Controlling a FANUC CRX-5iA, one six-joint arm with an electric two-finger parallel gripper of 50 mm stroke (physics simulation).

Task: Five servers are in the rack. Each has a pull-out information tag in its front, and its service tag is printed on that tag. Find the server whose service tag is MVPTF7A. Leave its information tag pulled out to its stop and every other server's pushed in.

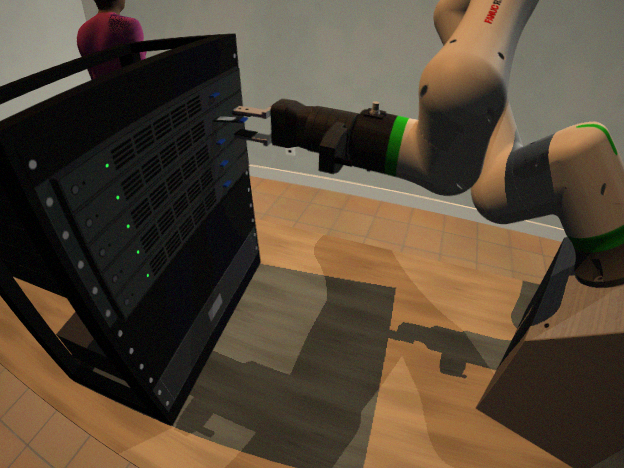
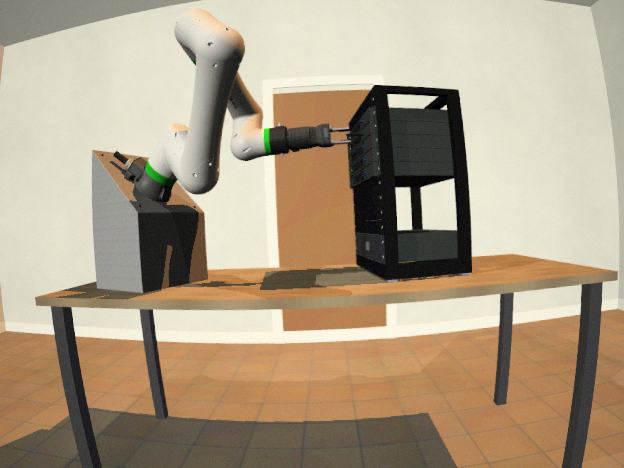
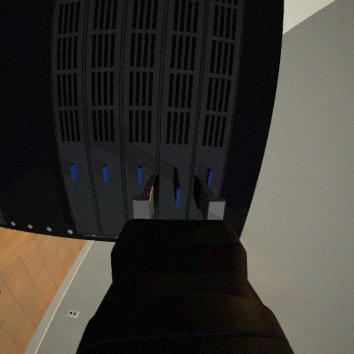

Path:
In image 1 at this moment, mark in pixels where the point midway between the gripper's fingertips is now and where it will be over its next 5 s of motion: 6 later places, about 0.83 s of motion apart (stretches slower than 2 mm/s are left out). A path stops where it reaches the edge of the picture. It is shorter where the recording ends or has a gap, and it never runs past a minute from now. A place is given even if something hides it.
My gripper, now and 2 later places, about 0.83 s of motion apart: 236, 121; 236, 121; 251, 123

